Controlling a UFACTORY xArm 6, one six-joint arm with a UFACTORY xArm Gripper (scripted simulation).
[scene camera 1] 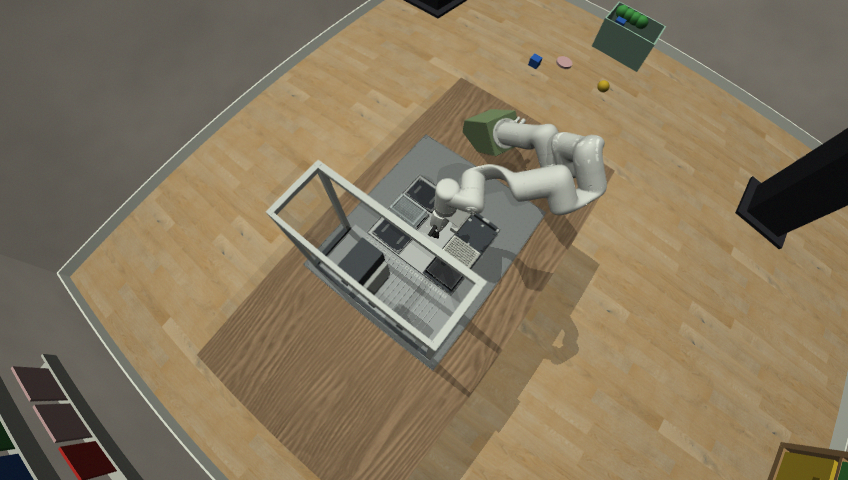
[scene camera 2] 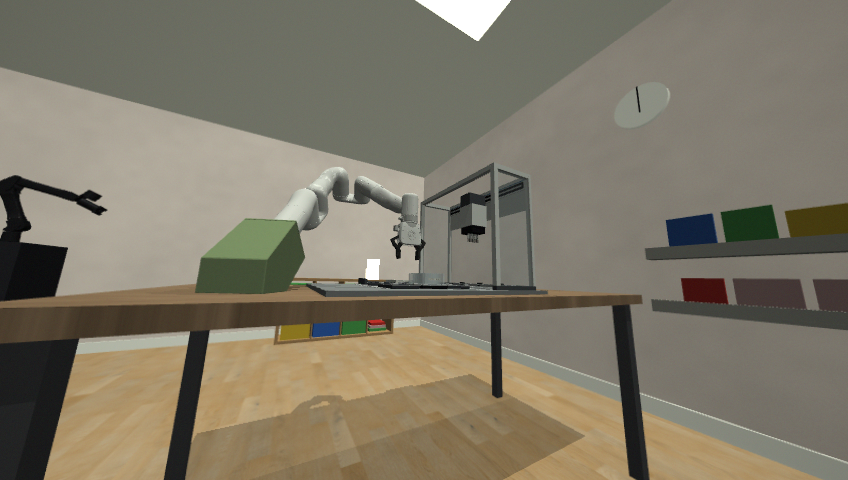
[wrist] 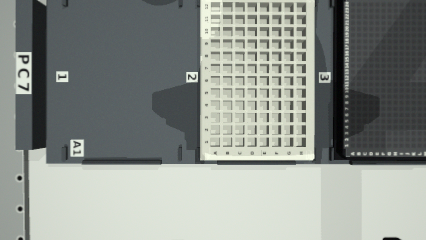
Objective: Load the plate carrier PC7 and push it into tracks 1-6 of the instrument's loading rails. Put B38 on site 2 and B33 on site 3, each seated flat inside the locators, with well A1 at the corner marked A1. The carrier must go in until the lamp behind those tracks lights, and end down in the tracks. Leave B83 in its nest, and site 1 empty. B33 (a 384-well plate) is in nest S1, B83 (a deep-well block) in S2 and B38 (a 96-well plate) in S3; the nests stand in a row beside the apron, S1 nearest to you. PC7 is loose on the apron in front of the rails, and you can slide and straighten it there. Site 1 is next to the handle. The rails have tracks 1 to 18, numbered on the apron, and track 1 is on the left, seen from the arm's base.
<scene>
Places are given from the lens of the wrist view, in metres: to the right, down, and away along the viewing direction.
white 96-well plate [wrist: 260,119]: 0.04, 0.00, 0.24
dark plate carrier [wrist: 92,89]: -0.09, -0.02, 0.24
</scene>
